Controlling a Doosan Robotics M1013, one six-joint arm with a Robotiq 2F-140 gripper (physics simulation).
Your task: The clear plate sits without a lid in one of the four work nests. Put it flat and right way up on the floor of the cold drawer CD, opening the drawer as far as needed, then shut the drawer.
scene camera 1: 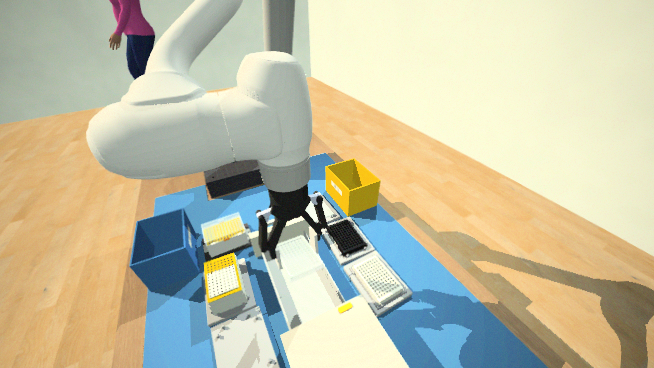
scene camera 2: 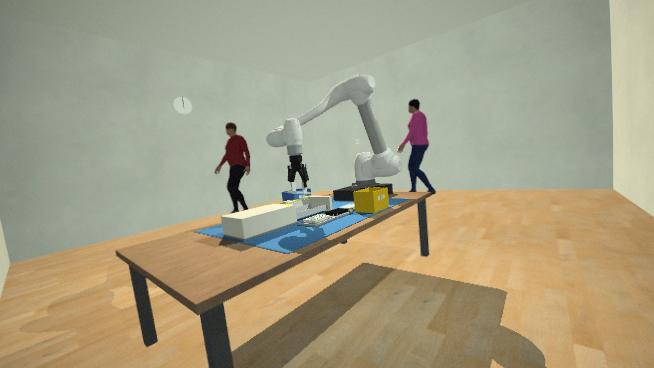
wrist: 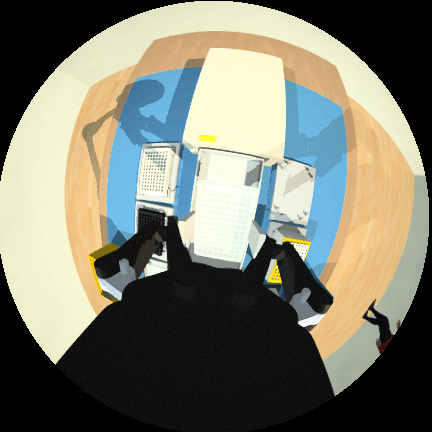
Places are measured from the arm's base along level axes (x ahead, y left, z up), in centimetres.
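Where they show: gripper, between the fingertips: (scene camera 1: 297,257) (scene camera 2: 299,193) (wrist: 221,224); arm's base, origin of its link: (scene camera 2: 365,186).
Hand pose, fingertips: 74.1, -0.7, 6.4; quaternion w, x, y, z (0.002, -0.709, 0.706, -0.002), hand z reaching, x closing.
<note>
Things, the pixels of their top centre, and the offset from my fingertips, as dx, dy, dz.
- clear plate, centre of its top: (wrist: 221,228) (scene camera 1: 296,250) +0.1, +0.0, +2.6
- white plate, centre of its top: (wrist: 152,170) (scene camera 1: 377,276) (scene camera 2: 316,217) +8.1, +19.6, -11.5
- empty nest, centre of its top: (wrist: 296,191) (scene camera 1: 242,347) +8.4, -17.8, -11.9
- blue bin, centre of its top: (scene camera 1: 159,233) (scene camera 2: 296,190) -27.0, -31.8, -2.1
- yellow bin, centre of its top: (wrist: 105,284) (scene camera 1: 352,173) (scene camera 2: 370,189) -27.2, +32.9, -2.1
The clear plate (scene camera 1: 299,256) (wrist: 222,215) has no lid and is level between the fingers of my gripper (scene camera 1: 297,244) (scene camera 2: 299,190) (wrist: 221,224), which is shut on its two long sides. Plate and gripper are over the open cold drawer (scene camera 1: 311,298) (scene camera 2: 321,202) (wrist: 219,167), near its front end. In scene camera 2 the fingertips stand above the drawer walls. The wrist view shows the plate within the drawer's outline, with bare drawer floor between it and the cabinet (scene camera 1: 345,336) (scene camera 2: 260,220) (wrist: 240,100). The exact height above the floor is hard to tell.
On one side are a white plate (scene camera 1: 378,278) (wrist: 155,171) and a black plate (scene camera 1: 346,236) (wrist: 151,225) in nests. On the other are an empty nest (scene camera 1: 242,340) (wrist: 292,192), yellow tip racks (scene camera 1: 222,278) and a blue bin (scene camera 1: 162,250). A yellow bin (scene camera 1: 353,187) (scene camera 2: 371,200) stands further back.
</note>
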